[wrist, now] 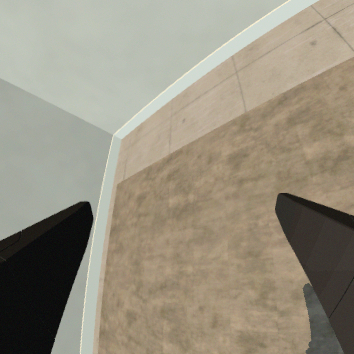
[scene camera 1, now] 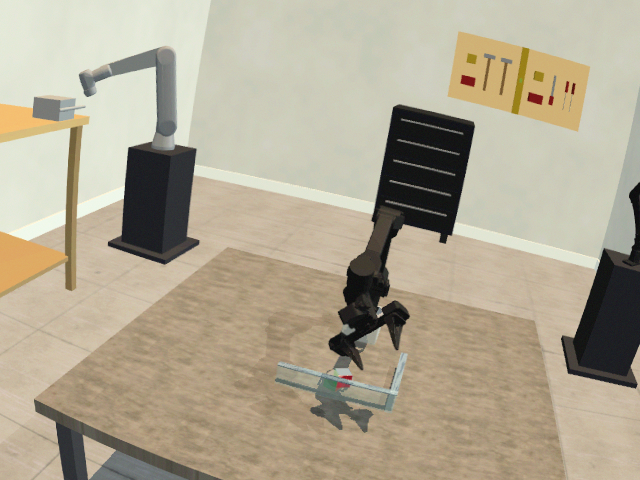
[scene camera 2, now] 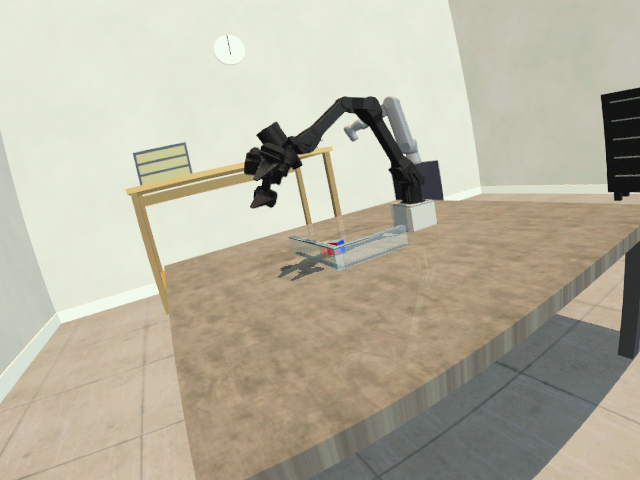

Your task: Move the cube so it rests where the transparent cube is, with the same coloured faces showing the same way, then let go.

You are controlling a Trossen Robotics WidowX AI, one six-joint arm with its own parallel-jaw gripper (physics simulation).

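Seen in the pictures: gripper, between the fingertips: [wrist: 185, 206] [scene camera 1: 379, 359] [scene camera 2: 253, 194]; arm's base, origin of its link: [scene camera 2: 412, 201].
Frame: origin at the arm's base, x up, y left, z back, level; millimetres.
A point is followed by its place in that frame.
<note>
The cube [scene camera 1: 341, 384] @[y 33, x -38, z -419 mm] [scene camera 2: 332, 249] @[y 172, x -32, z -412 mm] sits low at the table top, inside the corner of a clear-walled barrier. It shows green, red and a whitish top in scene camera 1, red and blue in scene camera 2. Paler coloured parts show beside the solid ones; I cannot tell the transparent cube's outline apart from the cube and the clear wall. The cube does not show in the wrist view. My gripper [scene camera 1: 378, 358] @[y 124, x 147, z -570 mm] [scene camera 2: 254, 193] @[y 124, x 147, z -570 mm] [wrist: 185, 206] @[y 124, x 147, z -570 mm] is open and empty, tilted outward, high above the table and beyond the cube from the arm's base.
The clear barrier [scene camera 1: 305, 370] @[y -67, x -29, z -415 mm] [scene camera 2: 372, 236] @[y 172, x -31, z -290 mm] has two low walls meeting at a corner, close around the cube. The arm's pale base block [scene camera 2: 422, 215] @[y 52, x -45, z -9 mm] stands on the table [scene camera 1: 206, 335] @[y -406, x -90, z -302 mm] [scene camera 2: 310, 335] @[y 451, x -90, z -604 mm] [wrist: 200, 275] @[y 309, x -90, z -539 mm] behind it. A grey shadow lies beside the barrier.
</note>
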